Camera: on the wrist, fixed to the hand. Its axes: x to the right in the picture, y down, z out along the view.
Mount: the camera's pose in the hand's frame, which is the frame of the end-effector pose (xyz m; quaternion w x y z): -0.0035 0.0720 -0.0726 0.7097 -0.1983 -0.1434 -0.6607
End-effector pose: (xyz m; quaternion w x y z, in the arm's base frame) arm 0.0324 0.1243 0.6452 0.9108 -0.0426 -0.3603 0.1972
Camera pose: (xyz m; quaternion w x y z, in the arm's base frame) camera 0.0553 0.1938 0.5737 0.7165 0.0555 -0.4535 -0.5271
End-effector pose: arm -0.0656 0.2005 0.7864 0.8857 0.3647 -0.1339 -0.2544
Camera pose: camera -0.0124 0.2879 0.7869 0.5136 0.1352 0.0694 -0.8445
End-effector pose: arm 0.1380 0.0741 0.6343 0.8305 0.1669 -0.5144 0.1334
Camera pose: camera 0.1670 0.1694 0.6111 0.6369 0.3127 -0.4003 -0.5800
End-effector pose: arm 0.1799 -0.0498 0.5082 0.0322 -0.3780 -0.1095 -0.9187
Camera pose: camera 0.1427 -0.1364 0.4684 0.6748 0.3340 0.1499 0.6408
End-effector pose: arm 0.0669 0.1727 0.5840 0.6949 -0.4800 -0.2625 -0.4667
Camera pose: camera 0.1242 0.1153 0.5216 0.0520 -0.3719 -0.5105 -0.7735
